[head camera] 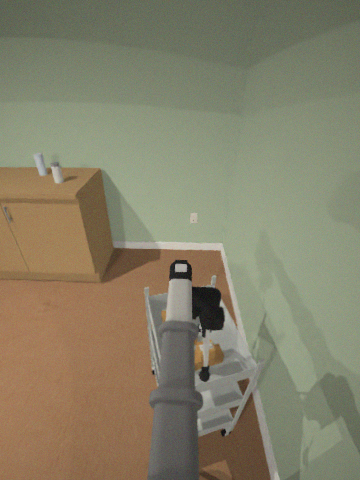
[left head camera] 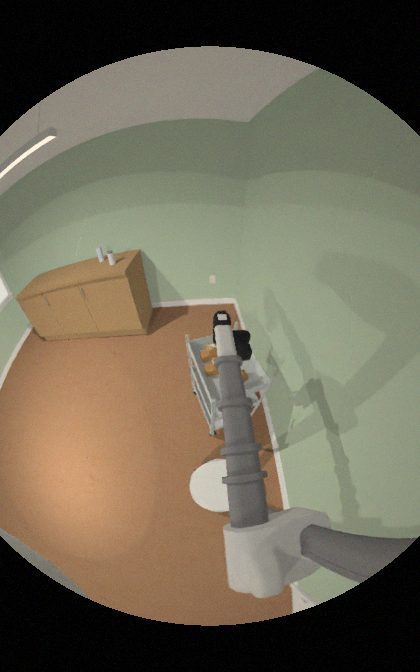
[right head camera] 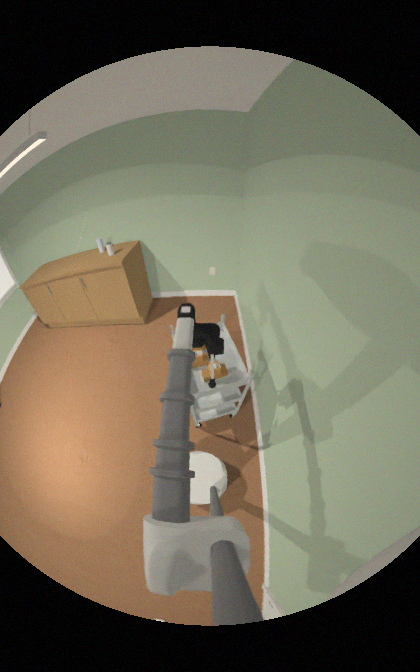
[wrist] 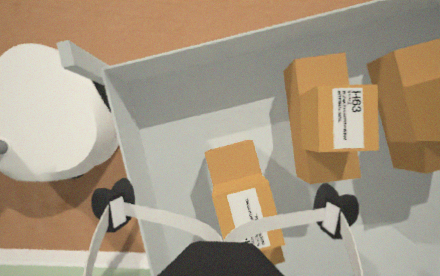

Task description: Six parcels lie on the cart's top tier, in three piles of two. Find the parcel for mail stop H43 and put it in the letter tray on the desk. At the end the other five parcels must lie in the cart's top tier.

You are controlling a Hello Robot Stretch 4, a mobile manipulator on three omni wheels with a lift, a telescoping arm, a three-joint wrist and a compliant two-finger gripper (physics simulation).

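Frame: origin at the robot's base, x ahead, y left, z up, level; millimetres.
Seen in the pictures: gripper, between the fingertips: (head camera: 202, 353) (wrist: 223, 198).
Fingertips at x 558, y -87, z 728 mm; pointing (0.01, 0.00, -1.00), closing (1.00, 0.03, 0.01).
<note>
Offsets run from my fingertips to a thing's middle. "spot": to the spot under its first point.
The cart (head camera: 257, 366) (right head camera: 249, 376) (wrist: 200, 46) holds three piles in its top tier. In the wrist view, the nearest pile has a labelled upper parcel @(16 mm down, 22 mm ahead, 16 mm right) (wrist: 224, 202) on a lower parcel @(67 mm down, 23 mm ahead, 18 mm right) (wrist: 234, 157); a finger hides part of the label, so its stop code is unreadable. The middle pile has an upper parcel @(16 mm down, 101 mm ahead, 76 mm left) (wrist: 370, 117) labelled H63 on a lower parcel @(spot: 41 mm down, 93 mm ahead, 129 mm left) (wrist: 320, 69). The third pile (wrist: 417, 67) is cut off at the right edge, with no label in sight. My gripper (wrist: 223, 198) is open above the nearest pile, its fingertips on either side, the left one over the cart's end wall. The desk and letter tray do not show.
A white rounded base (left head camera: 207, 486) (right head camera: 205, 477) (wrist: 47, 110) stands on the floor beside the cart's near end. The green wall (head camera: 300, 200) runs along the cart's right side. A wooden cabinet (head camera: 55, 237) (left head camera: 107, 305) (right head camera: 102, 295) with two small containers stands at the back left.
</note>
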